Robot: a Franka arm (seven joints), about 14 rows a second.
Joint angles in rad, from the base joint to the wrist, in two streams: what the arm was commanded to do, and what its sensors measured. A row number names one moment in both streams.
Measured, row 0:
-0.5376, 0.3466, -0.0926, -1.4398, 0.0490, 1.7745, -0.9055
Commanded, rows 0 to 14:
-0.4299, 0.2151, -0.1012, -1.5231, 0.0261, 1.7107, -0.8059
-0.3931, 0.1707, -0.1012, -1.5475, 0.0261, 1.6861, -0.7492
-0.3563, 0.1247, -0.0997, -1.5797, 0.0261, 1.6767, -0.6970
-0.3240, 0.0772, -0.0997, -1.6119, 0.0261, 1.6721, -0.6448
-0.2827, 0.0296, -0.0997, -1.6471, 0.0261, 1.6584, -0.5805
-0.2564, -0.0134, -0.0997, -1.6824, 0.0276, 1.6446, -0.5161
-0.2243, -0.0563, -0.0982, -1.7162, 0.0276, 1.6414, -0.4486
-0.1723, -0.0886, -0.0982, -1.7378, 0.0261, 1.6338, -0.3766
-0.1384, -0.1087, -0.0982, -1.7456, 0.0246, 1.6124, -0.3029
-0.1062, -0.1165, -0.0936, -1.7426, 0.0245, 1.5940, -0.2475
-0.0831, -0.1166, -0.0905, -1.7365, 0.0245, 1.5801, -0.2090
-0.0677, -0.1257, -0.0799, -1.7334, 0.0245, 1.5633, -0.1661
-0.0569, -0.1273, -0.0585, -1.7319, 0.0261, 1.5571, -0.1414
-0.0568, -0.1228, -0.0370, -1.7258, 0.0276, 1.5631, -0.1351
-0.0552, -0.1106, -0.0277, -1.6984, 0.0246, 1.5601, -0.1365
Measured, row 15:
-0.0627, -0.1061, -0.0403, -1.7125, 0.0398, 1.5696, -0.1591
